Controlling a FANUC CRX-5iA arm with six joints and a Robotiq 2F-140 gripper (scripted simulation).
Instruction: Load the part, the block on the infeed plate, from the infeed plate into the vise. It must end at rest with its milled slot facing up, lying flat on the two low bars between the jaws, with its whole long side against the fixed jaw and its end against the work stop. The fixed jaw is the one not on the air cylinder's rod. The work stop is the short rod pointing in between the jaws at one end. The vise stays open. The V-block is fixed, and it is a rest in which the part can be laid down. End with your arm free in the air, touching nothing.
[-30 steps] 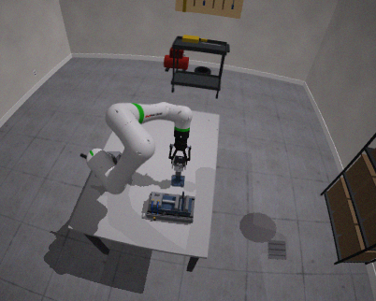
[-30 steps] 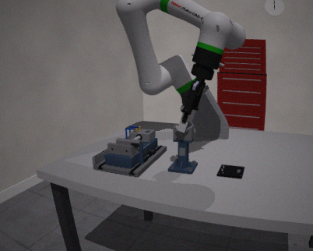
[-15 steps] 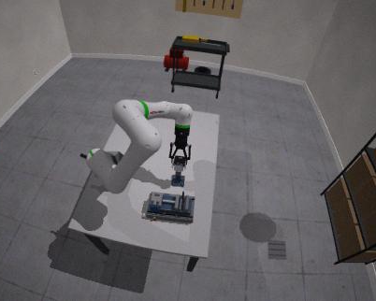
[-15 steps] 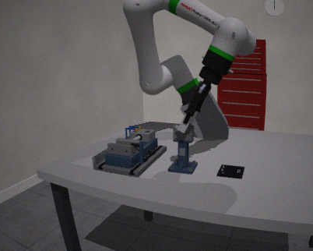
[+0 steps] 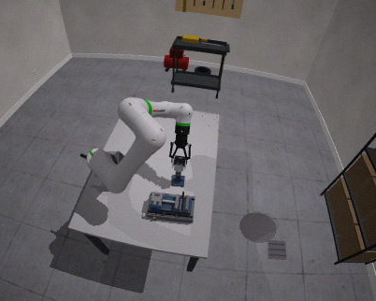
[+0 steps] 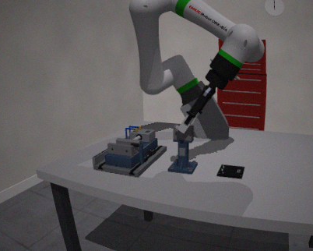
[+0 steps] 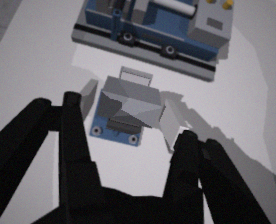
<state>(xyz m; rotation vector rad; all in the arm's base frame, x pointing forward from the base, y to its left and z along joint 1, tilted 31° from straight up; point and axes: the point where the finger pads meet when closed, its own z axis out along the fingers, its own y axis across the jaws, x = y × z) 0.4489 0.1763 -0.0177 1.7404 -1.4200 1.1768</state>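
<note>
Right now my hand is 10 mm to the left of the part and 30 mm above it. Also, from my hand: air cylinder rod 230 mm to the right, 100 mm below; blue work stop 80 mm ahead, 150 mm to the right, 120 mm below; black infeed plate 30 mm behind, 160 mm to the left, 170 mm below.
</note>
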